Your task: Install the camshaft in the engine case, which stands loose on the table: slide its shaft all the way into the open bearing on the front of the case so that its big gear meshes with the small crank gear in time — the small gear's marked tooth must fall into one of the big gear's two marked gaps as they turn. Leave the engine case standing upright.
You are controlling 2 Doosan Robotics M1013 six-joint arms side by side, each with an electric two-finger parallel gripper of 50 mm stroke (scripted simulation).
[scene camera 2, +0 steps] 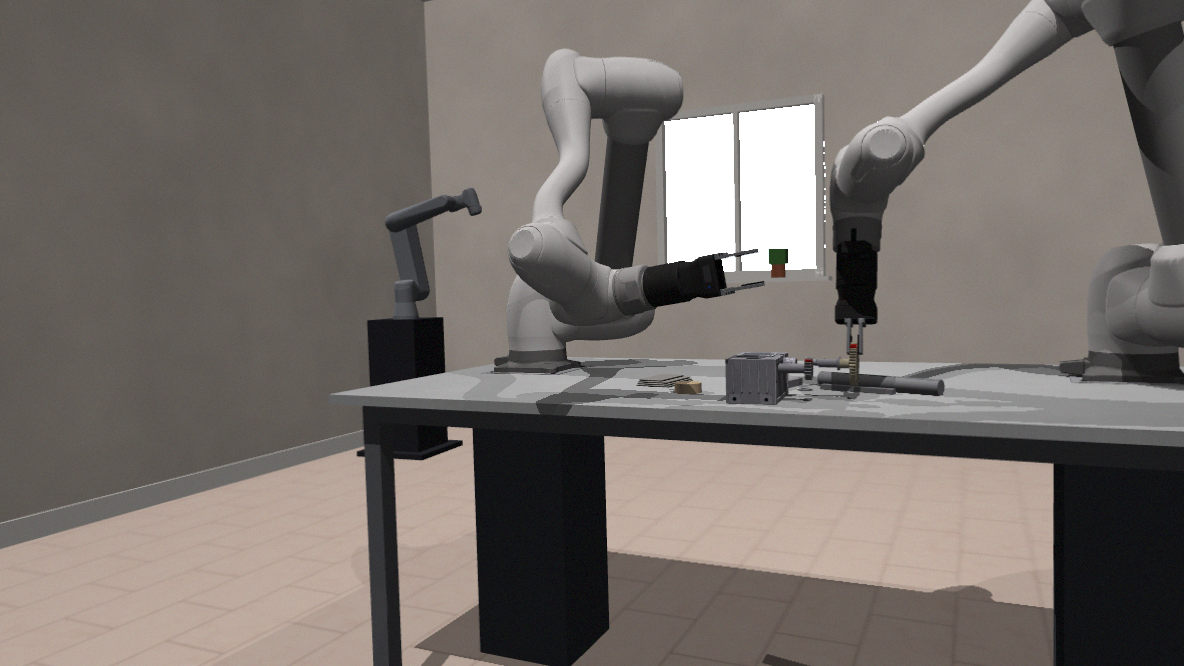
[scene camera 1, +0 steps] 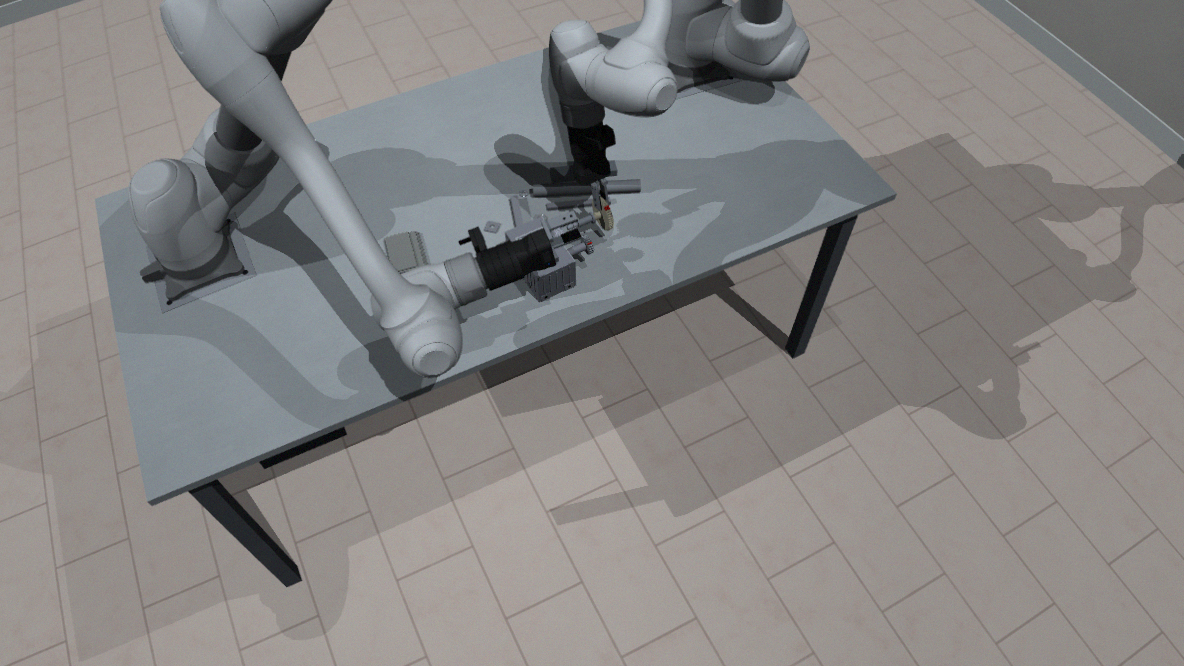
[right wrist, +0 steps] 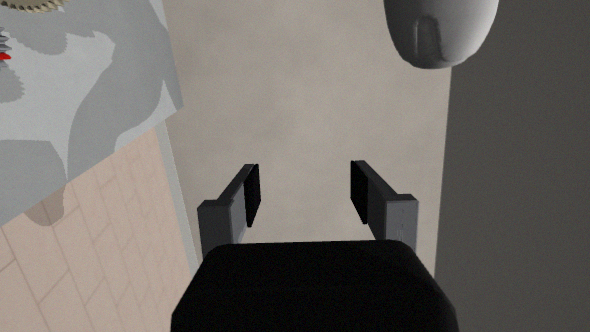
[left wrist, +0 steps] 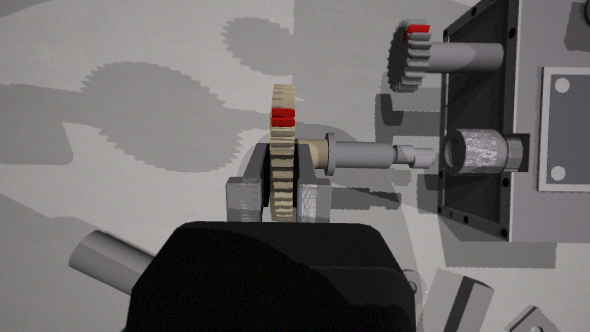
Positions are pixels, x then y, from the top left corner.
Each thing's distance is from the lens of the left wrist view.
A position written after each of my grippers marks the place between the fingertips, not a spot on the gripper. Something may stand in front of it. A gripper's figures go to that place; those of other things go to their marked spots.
my left gripper (left wrist: 282, 162): 0.17 m
engine case (left wrist: 507, 119): 0.22 m
camshaft (left wrist: 328, 154): 0.18 m
The marked spots on the camshaft and the engine case are 0.10 m apart.
